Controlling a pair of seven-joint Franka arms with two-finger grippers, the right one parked.
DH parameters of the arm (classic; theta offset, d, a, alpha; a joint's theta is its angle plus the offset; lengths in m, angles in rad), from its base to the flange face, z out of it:
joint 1: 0 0.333 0 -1.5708
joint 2: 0 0 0 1.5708
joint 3: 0 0.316 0.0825 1.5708
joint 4: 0 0 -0.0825 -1.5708
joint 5: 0 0.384 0 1.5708
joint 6: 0 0 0.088 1.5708
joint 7: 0 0.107 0 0
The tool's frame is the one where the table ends.
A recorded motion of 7 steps. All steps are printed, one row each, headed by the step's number.
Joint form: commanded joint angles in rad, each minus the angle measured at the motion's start. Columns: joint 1, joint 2, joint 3, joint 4, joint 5, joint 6, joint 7.
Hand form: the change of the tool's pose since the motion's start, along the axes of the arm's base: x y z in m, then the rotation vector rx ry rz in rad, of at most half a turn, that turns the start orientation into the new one. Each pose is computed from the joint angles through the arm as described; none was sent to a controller.
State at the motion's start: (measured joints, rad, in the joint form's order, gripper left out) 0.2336 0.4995 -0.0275 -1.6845 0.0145 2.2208 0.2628
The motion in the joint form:
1: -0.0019 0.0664 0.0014 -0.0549 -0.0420 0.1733 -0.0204
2: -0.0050 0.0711 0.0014 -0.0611 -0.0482 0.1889 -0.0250
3: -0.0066 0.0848 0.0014 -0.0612 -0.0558 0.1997 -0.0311
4: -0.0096 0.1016 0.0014 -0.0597 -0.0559 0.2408 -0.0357
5: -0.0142 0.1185 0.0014 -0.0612 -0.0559 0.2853 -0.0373
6: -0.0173 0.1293 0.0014 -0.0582 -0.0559 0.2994 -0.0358
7: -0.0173 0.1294 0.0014 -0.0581 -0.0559 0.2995 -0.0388
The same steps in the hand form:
1: -0.0004 -0.0014 -0.0531 -0.0227 -0.0573 0.0483
2: -0.0006 -0.0036 -0.0574 -0.0264 -0.0626 0.0544
3: -0.0004 -0.0047 -0.0657 -0.0327 -0.0606 0.0648
4: 0.0028 -0.0058 -0.0724 -0.0280 -0.0858 0.0677
5: 0.0055 -0.0082 -0.0800 -0.0230 -0.1112 0.0660
6: 0.0070 -0.0099 -0.0846 -0.0218 -0.1174 0.0620
7: 0.0070 -0.0099 -0.0846 -0.0221 -0.1175 0.0650

